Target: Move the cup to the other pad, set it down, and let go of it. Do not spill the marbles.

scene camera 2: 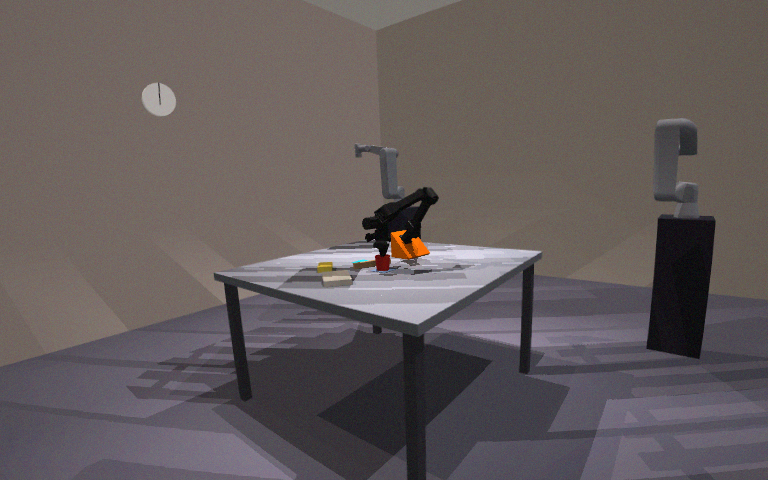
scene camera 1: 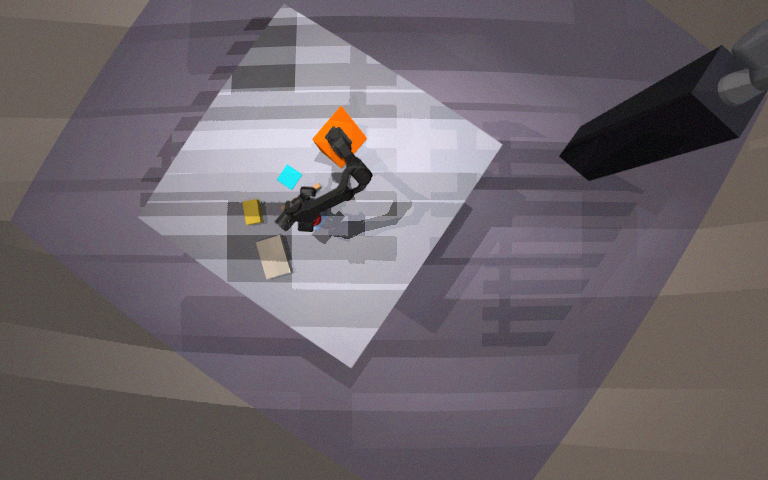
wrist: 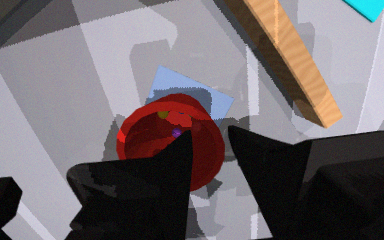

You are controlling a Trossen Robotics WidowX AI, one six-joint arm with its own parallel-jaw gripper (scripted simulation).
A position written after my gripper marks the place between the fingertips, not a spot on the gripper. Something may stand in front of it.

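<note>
A red cup (wrist: 143, 134) is visible to me, and so is a light blue pad (wrist: 166, 81). I can also see my own gripper (wrist: 209, 133).
</note>
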